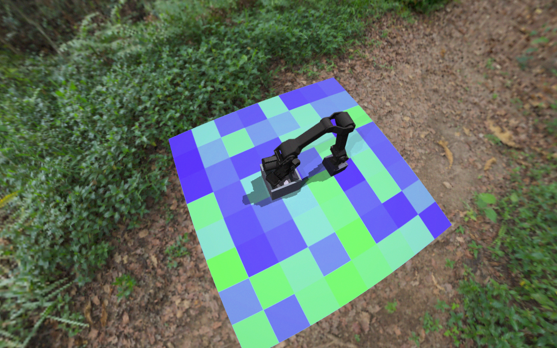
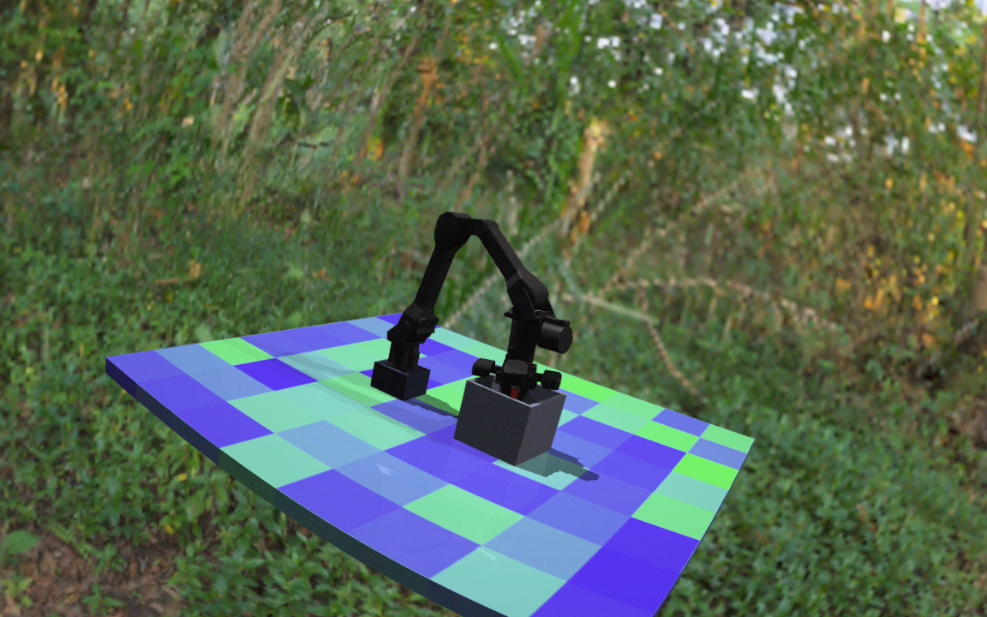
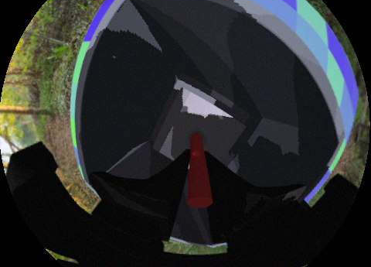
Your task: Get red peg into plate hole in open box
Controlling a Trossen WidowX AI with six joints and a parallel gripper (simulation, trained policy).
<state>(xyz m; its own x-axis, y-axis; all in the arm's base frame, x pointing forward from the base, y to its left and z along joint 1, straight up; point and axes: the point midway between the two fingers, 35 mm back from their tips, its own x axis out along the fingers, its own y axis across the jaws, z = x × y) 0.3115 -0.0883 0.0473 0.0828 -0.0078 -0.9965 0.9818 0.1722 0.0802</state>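
Right now the light plate is 30 mm below my gripper tip and 10 mm to the right of it. From my gripper tip the other things lie so: red peg 10 mm above.
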